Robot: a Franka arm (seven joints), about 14 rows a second.
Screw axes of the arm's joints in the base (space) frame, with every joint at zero. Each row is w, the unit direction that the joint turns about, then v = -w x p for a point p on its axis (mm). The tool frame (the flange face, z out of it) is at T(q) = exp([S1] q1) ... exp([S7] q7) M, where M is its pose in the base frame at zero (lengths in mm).
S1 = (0, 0, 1, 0.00, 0.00, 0.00)
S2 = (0, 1, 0, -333.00, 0.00, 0.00)
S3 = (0, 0, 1, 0.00, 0.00, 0.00)
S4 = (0, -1, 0, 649.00, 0.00, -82.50)
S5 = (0, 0, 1, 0.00, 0.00, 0.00)
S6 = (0, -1, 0, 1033.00, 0.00, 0.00)
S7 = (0, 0, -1, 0.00, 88.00, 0.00)
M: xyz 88.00 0.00 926.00 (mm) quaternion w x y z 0 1 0 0
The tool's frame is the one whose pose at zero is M.
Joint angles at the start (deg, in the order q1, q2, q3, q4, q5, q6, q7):
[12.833 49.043 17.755 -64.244 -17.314 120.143 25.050]
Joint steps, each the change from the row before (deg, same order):
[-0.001 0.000 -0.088 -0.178 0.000 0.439 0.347]
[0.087 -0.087 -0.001 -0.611 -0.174 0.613 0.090]
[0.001 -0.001 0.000 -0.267 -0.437 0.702 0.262]
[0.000 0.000 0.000 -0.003 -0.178 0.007 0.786]
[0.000 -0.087 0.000 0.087 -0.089 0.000 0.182]
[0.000 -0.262 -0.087 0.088 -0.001 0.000 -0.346]
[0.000 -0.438 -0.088 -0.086 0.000 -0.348 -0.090]
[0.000 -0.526 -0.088 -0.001 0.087 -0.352 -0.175]
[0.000 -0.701 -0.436 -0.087 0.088 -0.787 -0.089]
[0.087 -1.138 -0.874 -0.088 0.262 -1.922 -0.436]
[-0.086 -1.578 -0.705 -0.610 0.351 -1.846 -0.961]
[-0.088 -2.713 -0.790 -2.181 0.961 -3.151 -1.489]
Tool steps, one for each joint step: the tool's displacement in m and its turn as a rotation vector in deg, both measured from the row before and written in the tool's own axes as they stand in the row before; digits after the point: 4 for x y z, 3 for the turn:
[0.0001 0.0003 0.0009 0.064 0.241 0.348]
[-0.0019 -0.0020 0.0026 -0.013 0.135 -0.242]
[0.0001 -0.0005 0.0010 -0.104 0.547 -0.037]
[0.0001 0.0001 0.0000 -0.133 0.070 0.691]
[0.0007 0.0001 -0.0018 -0.032 0.200 0.158]
[0.0013 0.0007 -0.0039 -0.017 0.351 -0.278]
[0.0004 0.0009 -0.0044 -0.197 0.052 -0.065]
[0.0009 0.0009 -0.0062 -0.098 0.181 -0.079]
[0.0010 0.0042 -0.0064 -0.581 -0.082 0.174]
[0.0006 0.0078 -0.0095 -1.219 -0.702 0.098]
[-0.0008 0.0084 -0.0115 -1.056 -0.752 -0.391]
[-0.0085 0.0091 -0.0118 -1.383 -2.528 -0.889]

